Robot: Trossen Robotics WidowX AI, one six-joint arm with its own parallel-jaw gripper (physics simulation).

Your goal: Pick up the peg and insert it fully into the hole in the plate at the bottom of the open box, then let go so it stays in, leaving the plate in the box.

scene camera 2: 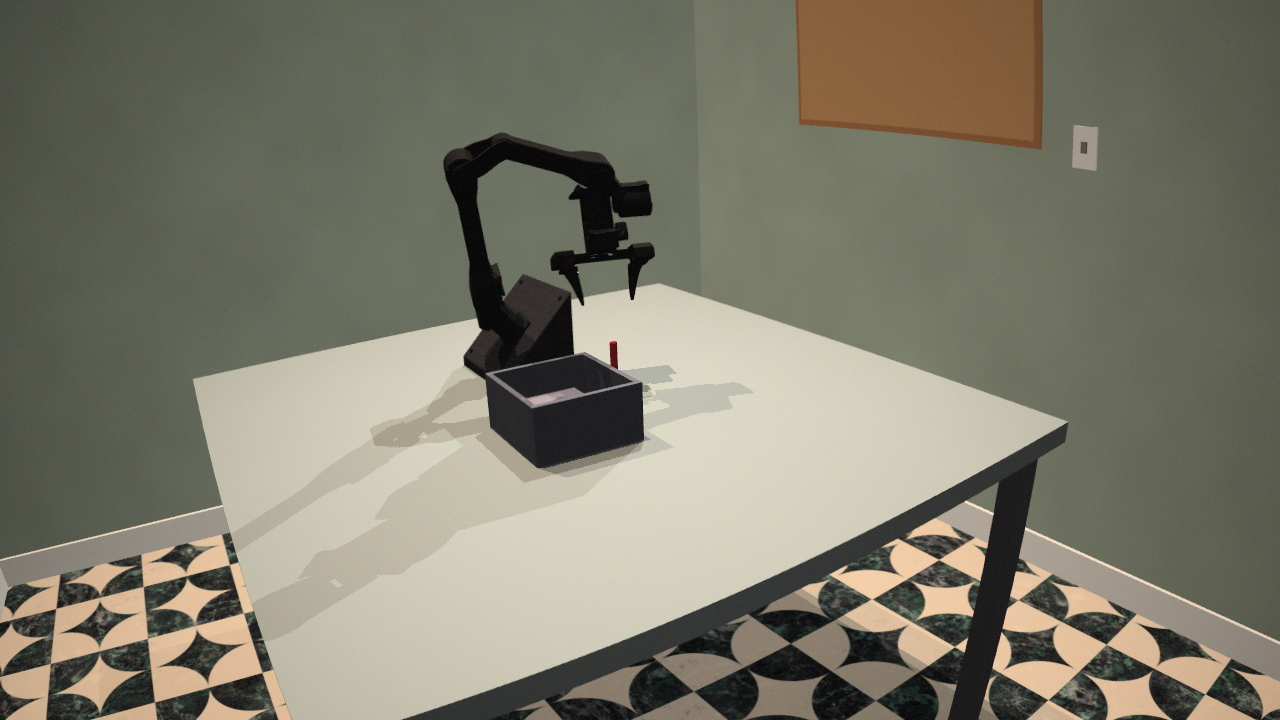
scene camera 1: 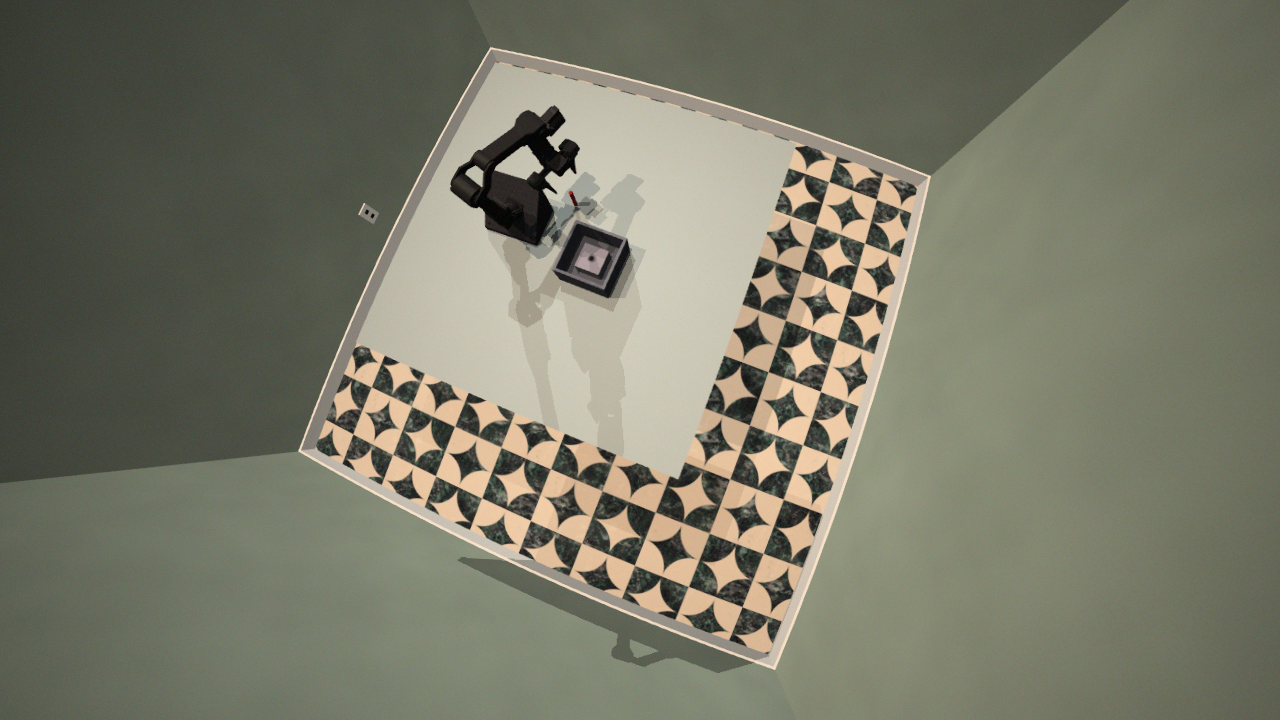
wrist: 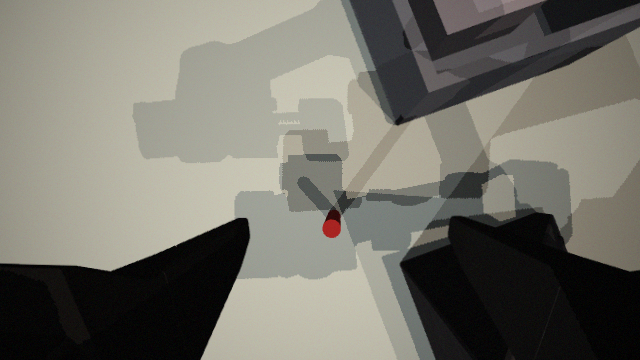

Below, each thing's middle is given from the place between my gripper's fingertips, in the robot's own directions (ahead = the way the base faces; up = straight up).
Right now the dark box (scene camera 2: 609,414) is 17 cm ahead of my hand, 16 cm to the right of it and 11 cm below it. The rest, counted from my hand: pale plate (scene camera 1: 592,260) 17 cm ahead, 16 cm to the right, 13 cm below.
